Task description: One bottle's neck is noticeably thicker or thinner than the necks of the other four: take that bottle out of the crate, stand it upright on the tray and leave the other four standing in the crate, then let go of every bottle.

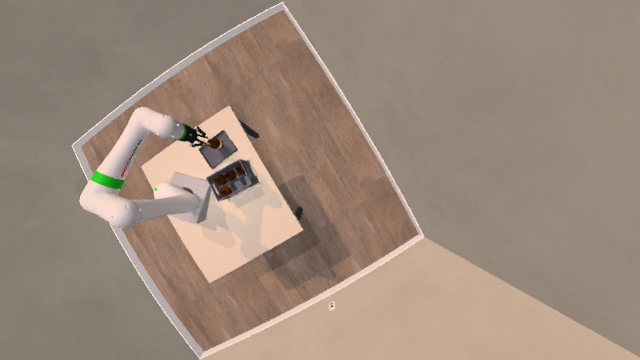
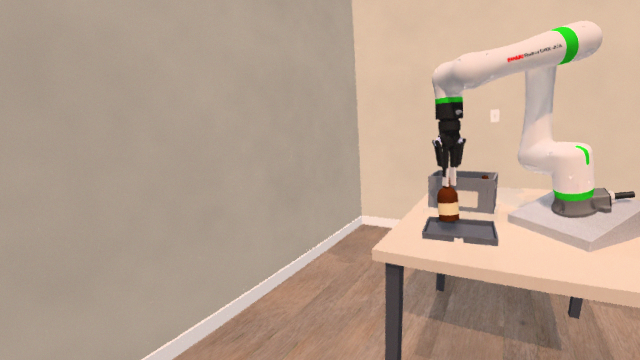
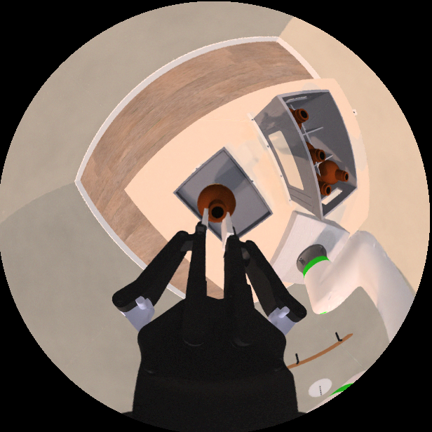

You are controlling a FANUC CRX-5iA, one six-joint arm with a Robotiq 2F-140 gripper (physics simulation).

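Frame: origin at the arm's base, x ahead, y left, z up, level; centimetres.
Seen in the pictures: gripper, between the fingertips: (image 1: 209, 141) (image 2: 449, 185); arm's base, origin of its link: (image 2: 574, 208).
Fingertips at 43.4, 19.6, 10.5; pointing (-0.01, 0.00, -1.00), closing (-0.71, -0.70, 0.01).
Note:
Pixels of each thing's top centre, then the offset from my fingertips to it, as dx, dy, dz. "spot": a spot on its surface instead. Level surfaces: height alone.
- brown bottle, centre of its top: (image 2: 448, 178) (image 1: 208, 141) +0.5, -0.7, +2.5
- dark grey tray, a spot on its surface: (image 2: 480, 230) (image 1: 213, 158) spot: -11.3, -5.0, -17.8
- grey crate, centre of its top: (image 2: 463, 174) (image 1: 228, 180) -2.2, -29.7, -0.8
- corner, a spot on its surface: (image 1: 225, 191) spot: -9.6, -34.2, -4.6
- pale table, height of its surface: dz -18.3
A brown bottle (image 1: 215, 143) (image 2: 448, 195) (image 3: 214, 194) with a cream label hangs upright from my gripper (image 1: 206, 141) (image 2: 449, 183) (image 3: 214, 217), which is shut on its neck. The bottle is over the dark grey tray (image 1: 212, 159) (image 2: 480, 230) (image 3: 246, 186), off its middle. Its base looks low, close to the tray; whether it touches is unclear. The grey crate (image 1: 253, 173) (image 2: 486, 201) (image 3: 307, 187) stands beside the tray. Four brown bottles stand in it, among them one at the far end (image 3: 301, 115) and one near a corner (image 1: 225, 191) (image 3: 342, 175). Their lower parts are hidden.
The robot's base stands on a light grey block (image 1: 202, 200) (image 2: 590, 232) (image 3: 287, 255) next to the crate. All stand on a pale table (image 1: 260, 225) (image 2: 550, 270) (image 3: 165, 185). The crate's walls rise well above the tray's low rim.

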